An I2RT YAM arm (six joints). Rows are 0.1 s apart.
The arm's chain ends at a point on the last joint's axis. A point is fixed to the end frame.
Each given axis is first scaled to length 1.
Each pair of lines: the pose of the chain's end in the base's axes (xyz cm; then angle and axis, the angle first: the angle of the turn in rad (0 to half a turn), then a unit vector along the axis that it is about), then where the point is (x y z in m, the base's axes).
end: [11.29 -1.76 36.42 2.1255 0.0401 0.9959 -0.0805]
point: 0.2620 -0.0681 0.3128
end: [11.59 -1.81 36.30 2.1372 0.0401 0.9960 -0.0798]
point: 0.2644 -0.0685 0.3097
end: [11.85 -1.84 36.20 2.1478 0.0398 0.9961 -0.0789]
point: 0.2664 -0.0687 0.3071
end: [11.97 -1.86 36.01 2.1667 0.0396 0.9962 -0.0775]
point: 0.2666 -0.0687 0.3023
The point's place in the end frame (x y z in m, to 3 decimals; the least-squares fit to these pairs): -0.034 -0.026 0.160
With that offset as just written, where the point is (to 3 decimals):
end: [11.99 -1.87 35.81 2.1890 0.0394 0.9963 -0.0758]
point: 0.265 -0.069 0.297
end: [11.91 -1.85 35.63 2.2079 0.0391 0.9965 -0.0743]
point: 0.263 -0.068 0.292
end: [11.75 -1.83 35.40 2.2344 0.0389 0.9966 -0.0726]
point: 0.260 -0.068 0.286
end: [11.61 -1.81 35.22 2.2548 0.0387 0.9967 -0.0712]
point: 0.257 -0.067 0.281
